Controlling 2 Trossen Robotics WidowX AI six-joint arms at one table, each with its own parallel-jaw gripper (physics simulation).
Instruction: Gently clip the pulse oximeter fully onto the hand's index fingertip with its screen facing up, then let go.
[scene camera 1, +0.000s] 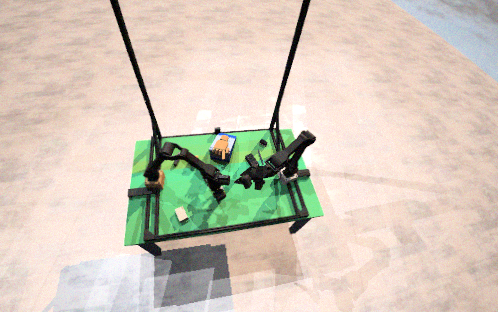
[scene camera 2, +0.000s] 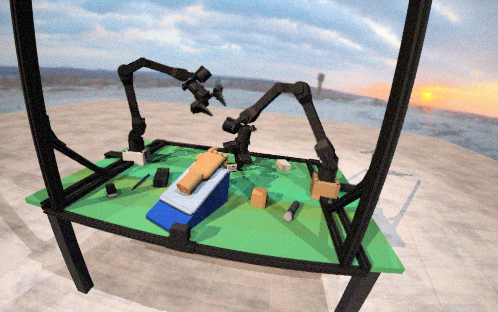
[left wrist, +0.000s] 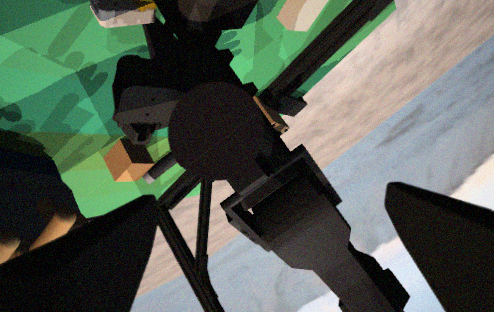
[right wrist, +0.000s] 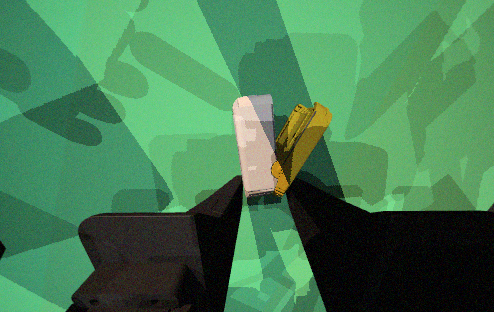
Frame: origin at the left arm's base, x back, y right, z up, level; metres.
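Seen in the pictures: left gripper, fingertip midpoint: (scene camera 1: 237, 178) (scene camera 2: 219, 110) (left wrist: 271, 200); right gripper, fingertip midpoint: (scene camera 1: 216, 193) (scene camera 2: 237, 168) (right wrist: 263, 181); left arm's base at its link origin: (scene camera 1: 288, 172) (scene camera 2: 136, 149); right arm's base at its link origin: (scene camera 1: 153, 176) (scene camera 2: 326, 178).
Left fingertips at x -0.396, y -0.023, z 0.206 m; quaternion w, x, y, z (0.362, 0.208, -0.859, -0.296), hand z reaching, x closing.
Offsets run from my left fingertips to a thing's top centre.
The pulse oximeter {dy +0.074, dx -0.072, dz -0.233 m} (scene camera 2: 231, 167) (left wrist: 127, 16) (right wrist: 257, 147) has a white half and a yellow half. In the right wrist view its halves are pinched together at the near end and spread in a V at the far end. My right gripper (right wrist: 263, 181) is shut on that near end and holds it above the table, close to the hand's finger end. The orange hand (scene camera 1: 222, 145) (scene camera 2: 202, 170) lies on a sloped blue-and-white stand (scene camera 2: 220, 192); one finger reaches out beyond the others. The oximeter and fingertip are apart or hidden; I cannot tell. My left gripper (scene camera 2: 218, 109) is open and empty, high above the table.
An orange block {dy +0.347, dx -0.168, dz -0.215 m} (scene camera 2: 259, 197) (left wrist: 122, 162) and a grey cylinder {dy +0.407, dx -0.275, dz -0.238 m} (scene camera 2: 291, 211) lie right of the stand in scene camera 2. A black block {dy +0.216, dx +0.213, dz -0.230 m} (scene camera 2: 161, 177), a dark pen {dy +0.243, dx +0.293, dz -0.256 m} (scene camera 2: 140, 182) and a small black item {dy +0.343, dx +0.364, dz -0.233 m} (scene camera 2: 110, 190) lie left. A whitish block {dy +0.007, dx -0.340, dz -0.235 m} (scene camera 1: 181, 214) (scene camera 2: 283, 164) lies farther off.
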